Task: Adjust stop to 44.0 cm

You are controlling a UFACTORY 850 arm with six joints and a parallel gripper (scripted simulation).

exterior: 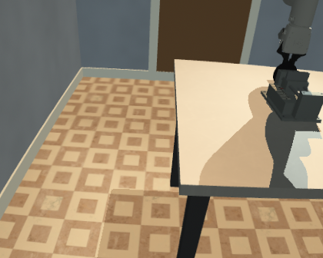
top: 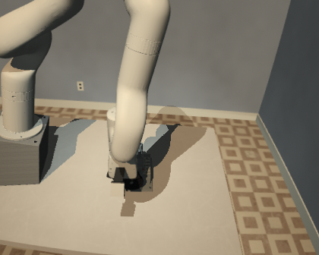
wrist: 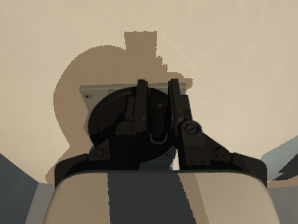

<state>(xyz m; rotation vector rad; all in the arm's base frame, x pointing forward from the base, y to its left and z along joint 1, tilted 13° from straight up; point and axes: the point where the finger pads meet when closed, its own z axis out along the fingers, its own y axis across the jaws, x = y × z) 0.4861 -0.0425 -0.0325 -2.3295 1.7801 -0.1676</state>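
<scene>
Now: the black handwheel 2 cm to the left of my hand and 1 cm below it. Round my hand: handwheel handle: 1 cm to the left.
</scene>
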